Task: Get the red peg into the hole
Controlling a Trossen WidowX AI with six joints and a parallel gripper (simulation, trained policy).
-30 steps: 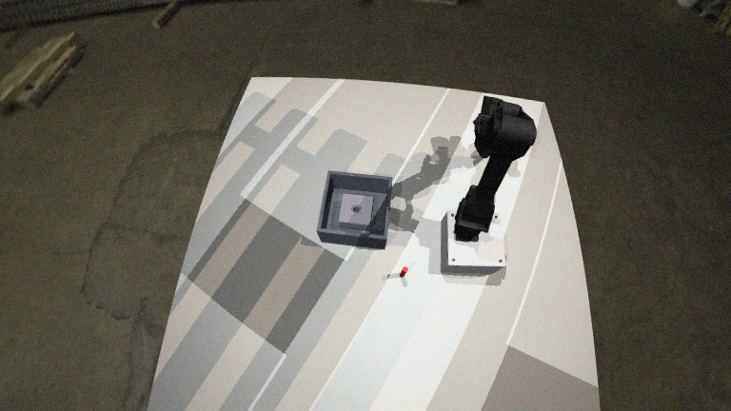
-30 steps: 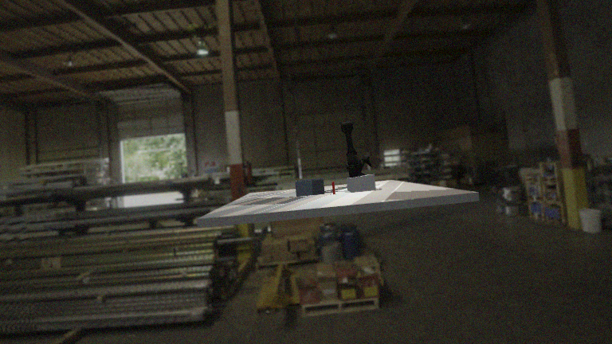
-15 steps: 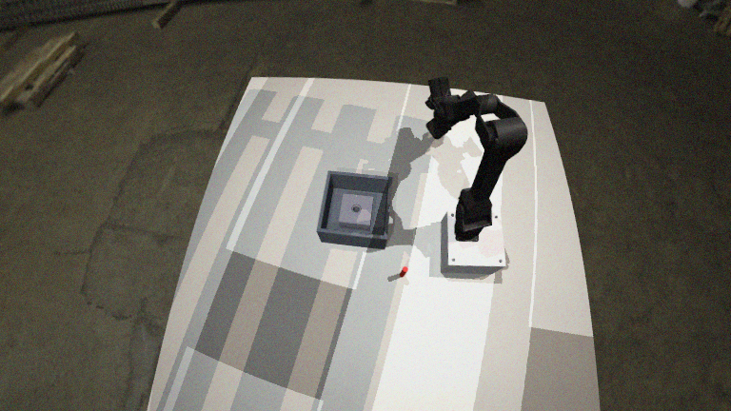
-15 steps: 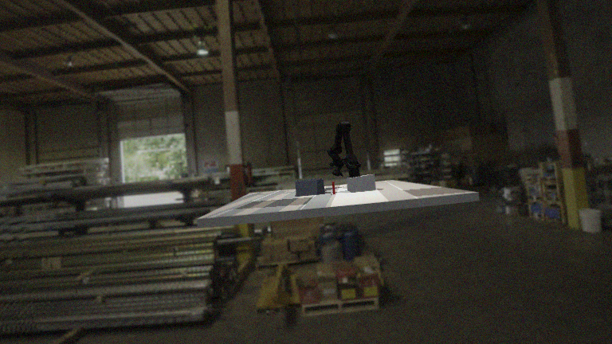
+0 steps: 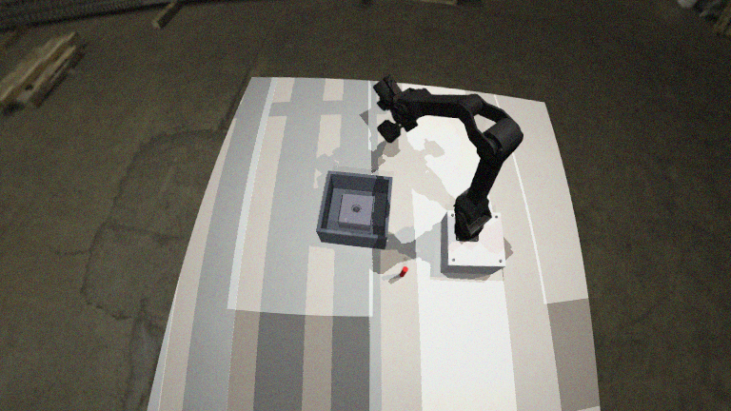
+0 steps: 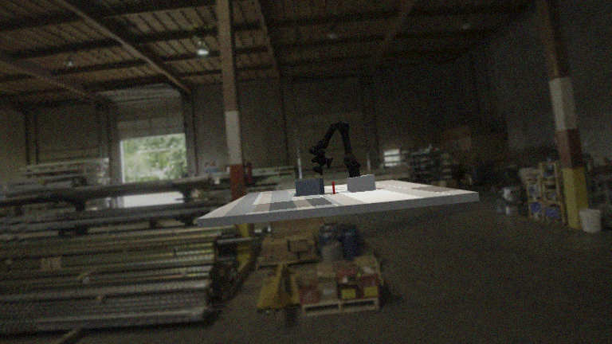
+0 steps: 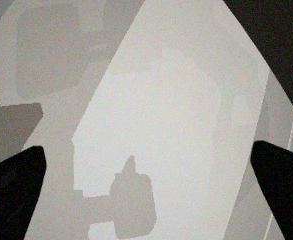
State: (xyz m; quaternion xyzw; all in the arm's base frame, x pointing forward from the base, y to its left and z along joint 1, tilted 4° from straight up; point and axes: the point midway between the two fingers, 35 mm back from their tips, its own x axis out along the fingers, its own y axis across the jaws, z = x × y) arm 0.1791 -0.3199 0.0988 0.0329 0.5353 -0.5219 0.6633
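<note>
My gripper tip is 1 cm past the red peg, 46 cm to the right of it and 10 cm above it. Round my gripper tip: plate (14 cm ahead, 29 cm to the left, 9 cm below); then grey box (14 cm ahead, 29 cm to the left, 11 cm below).
</note>
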